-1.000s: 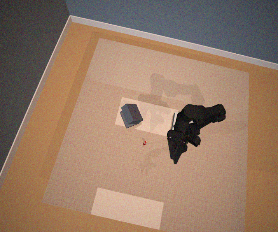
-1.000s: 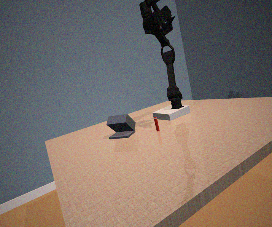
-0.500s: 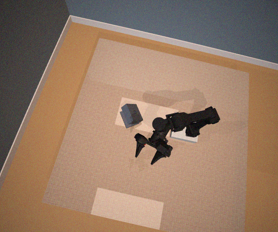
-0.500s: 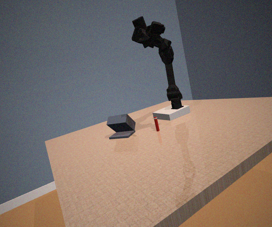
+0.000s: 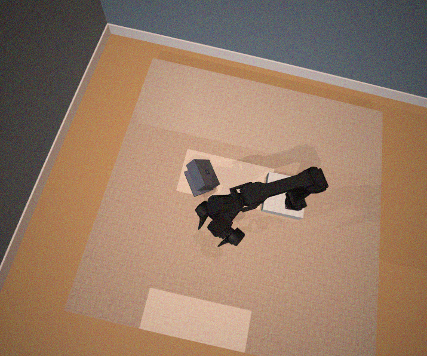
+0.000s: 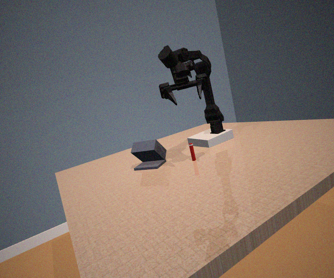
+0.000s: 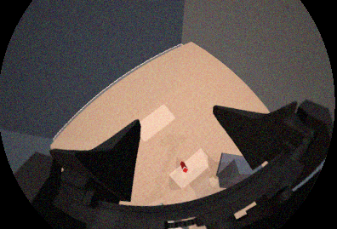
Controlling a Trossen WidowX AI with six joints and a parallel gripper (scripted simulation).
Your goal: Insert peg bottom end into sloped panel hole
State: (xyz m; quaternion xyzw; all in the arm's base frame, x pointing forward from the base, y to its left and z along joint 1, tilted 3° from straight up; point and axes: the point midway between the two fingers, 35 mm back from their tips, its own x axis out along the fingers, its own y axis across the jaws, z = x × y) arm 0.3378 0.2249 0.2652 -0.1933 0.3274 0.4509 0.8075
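The red peg lies 210 mm below my gripper tip, 120 mm to the right of it and 60 mm behind it. From my gripper tip the other things lie so: sloped panel 300 mm to the right, 200 mm below, 60 mm ahead.
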